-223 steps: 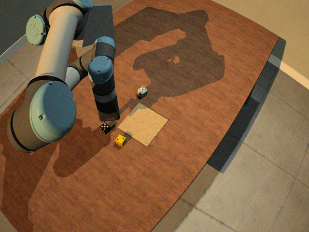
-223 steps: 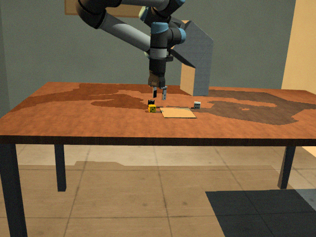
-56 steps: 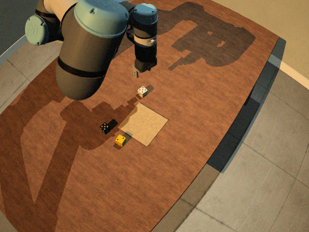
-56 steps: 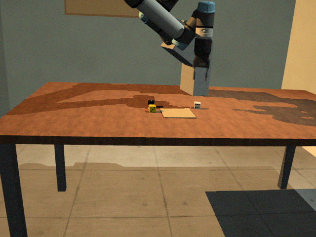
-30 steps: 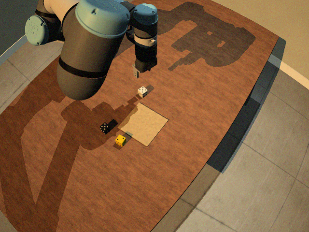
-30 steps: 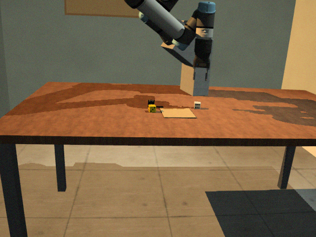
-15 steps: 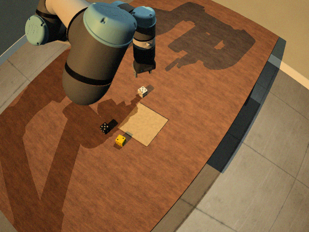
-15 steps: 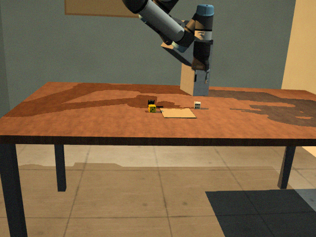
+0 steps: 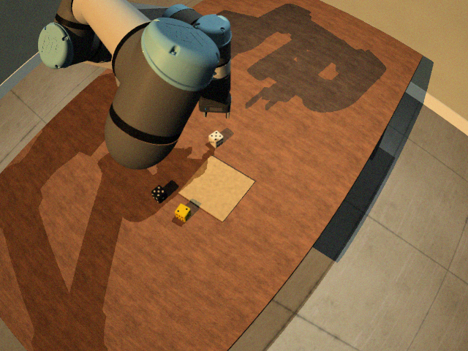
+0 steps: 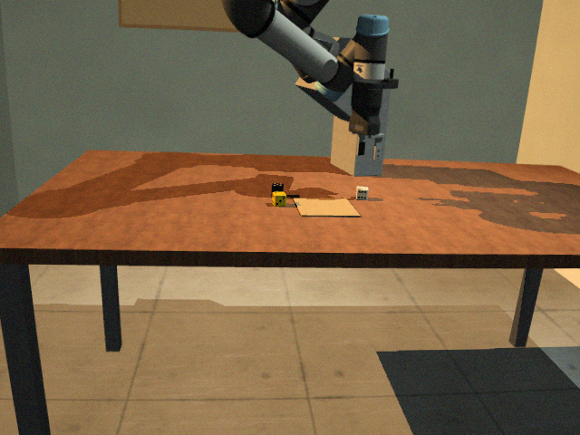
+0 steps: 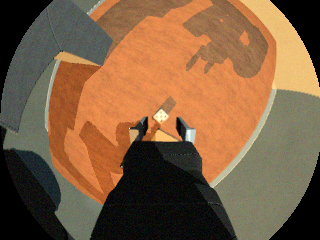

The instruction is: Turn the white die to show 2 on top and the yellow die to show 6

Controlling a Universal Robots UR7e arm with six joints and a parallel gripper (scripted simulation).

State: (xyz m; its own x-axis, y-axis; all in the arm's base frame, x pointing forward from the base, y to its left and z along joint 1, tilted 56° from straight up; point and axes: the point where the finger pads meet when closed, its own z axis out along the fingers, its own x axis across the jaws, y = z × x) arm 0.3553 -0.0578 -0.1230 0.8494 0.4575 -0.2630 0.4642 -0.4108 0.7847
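Right now the white die is 1 cm to the right of my hand and 11 cm below it. Also, from my hand: yellow die 6 cm ahead, 24 cm to the right, 11 cm below; tan mat 8 cm ahead, 13 cm to the right, 13 cm below; black die 2 cm behind, 23 cm to the right, 11 cm below.
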